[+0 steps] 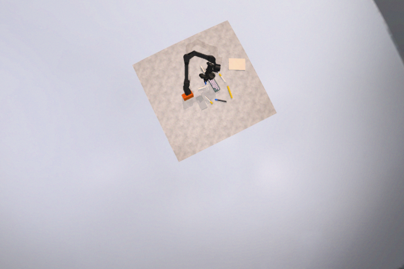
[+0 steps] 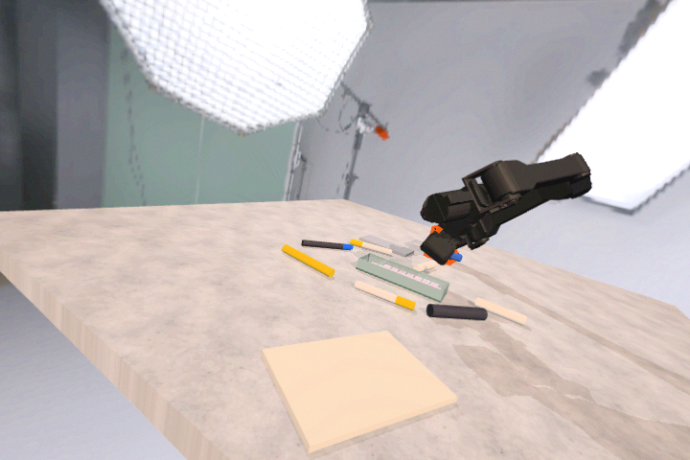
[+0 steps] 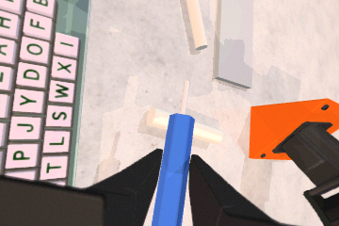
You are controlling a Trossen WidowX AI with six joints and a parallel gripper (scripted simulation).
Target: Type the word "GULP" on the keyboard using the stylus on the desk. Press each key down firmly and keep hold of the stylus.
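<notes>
Right now the blue stylus is 1 cm to the right of my gripper tip. From my gripper tip the other things lie so: yellow stick 20 cm ahead, 23 cm to the right, 6 cm below; then black cylinder 17 cm ahead, 9 cm to the left, 6 cm below; then grey flat block 15 cm behind, 16 cm to the right, 7 cm below.
</notes>
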